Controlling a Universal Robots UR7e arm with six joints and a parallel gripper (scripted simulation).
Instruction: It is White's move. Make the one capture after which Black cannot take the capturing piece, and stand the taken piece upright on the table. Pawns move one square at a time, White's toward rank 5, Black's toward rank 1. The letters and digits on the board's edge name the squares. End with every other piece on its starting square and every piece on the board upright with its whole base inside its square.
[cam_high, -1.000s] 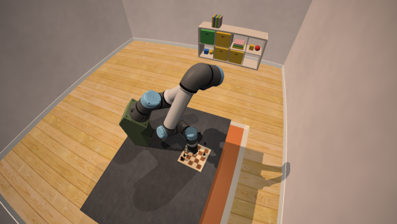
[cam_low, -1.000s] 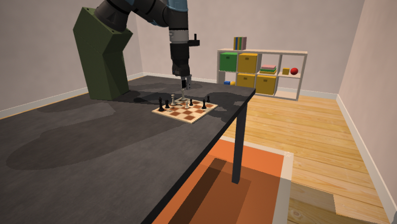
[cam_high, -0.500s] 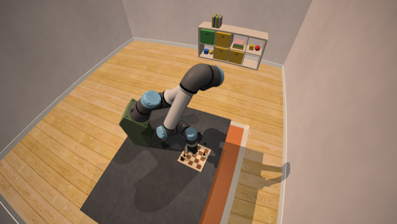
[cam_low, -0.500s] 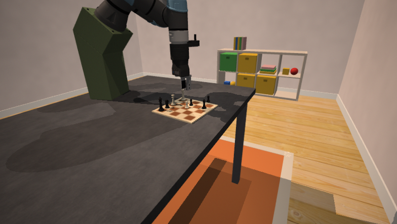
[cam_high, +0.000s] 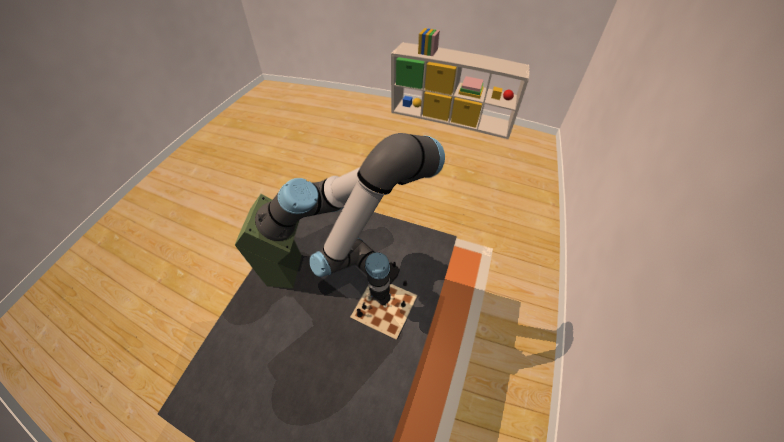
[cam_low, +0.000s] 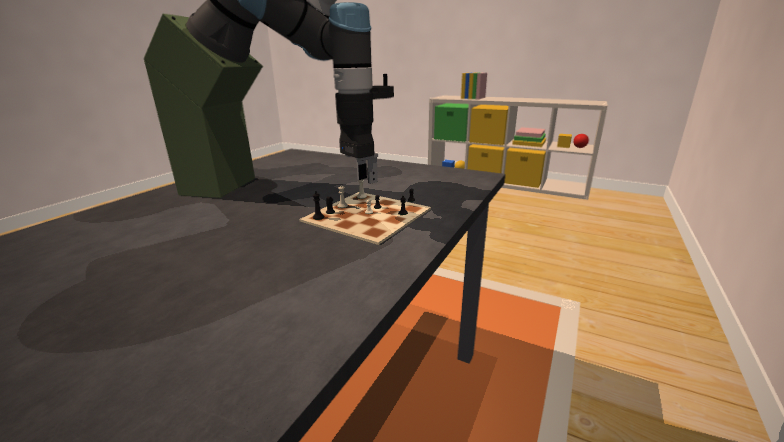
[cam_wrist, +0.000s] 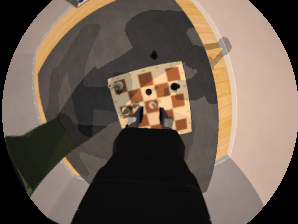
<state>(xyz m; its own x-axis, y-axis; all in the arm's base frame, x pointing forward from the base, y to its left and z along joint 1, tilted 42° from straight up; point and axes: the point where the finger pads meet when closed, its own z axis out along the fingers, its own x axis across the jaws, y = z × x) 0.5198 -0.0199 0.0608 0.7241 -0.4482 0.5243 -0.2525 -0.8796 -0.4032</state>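
The small white pawn is 8 cm below my hand. From my hand the other things lie so: small chessboard (10 cm below).
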